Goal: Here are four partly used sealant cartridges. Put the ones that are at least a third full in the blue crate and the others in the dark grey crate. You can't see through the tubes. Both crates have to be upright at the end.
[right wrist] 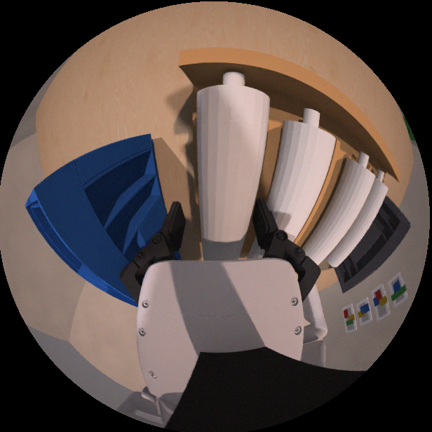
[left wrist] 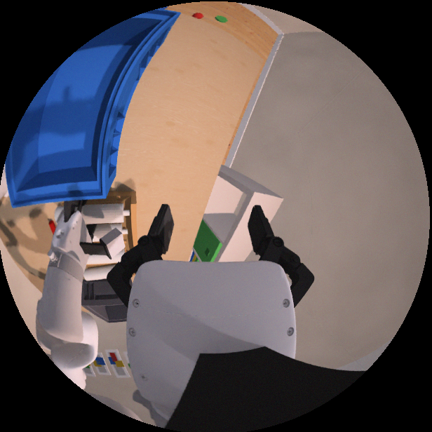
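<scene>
Four opaque white cartridges lie side by side in a wooden rack (right wrist: 280,62). The first cartridge (right wrist: 232,165), nearest the blue crate, lies between the open fingers of my right gripper (right wrist: 218,209) (left wrist: 75,205), which are apart from it. The second cartridge (right wrist: 305,170) is just beside the right finger. The third (right wrist: 345,205) and fourth (right wrist: 362,225) lie toward the dark grey crate (right wrist: 375,250) (left wrist: 107,297). The blue crate (right wrist: 65,205) (left wrist: 70,125) stands upright at the rack's other end. My left gripper (left wrist: 210,214) is open and empty, away from the rack, near the table edge.
A red button (left wrist: 198,16) and a green button (left wrist: 221,19) are at the table's far end in the left wrist view. A white open box (left wrist: 260,195) with a green item (left wrist: 207,242) stands beside the table edge. Coloured cards (right wrist: 380,301) lie beyond the dark grey crate.
</scene>
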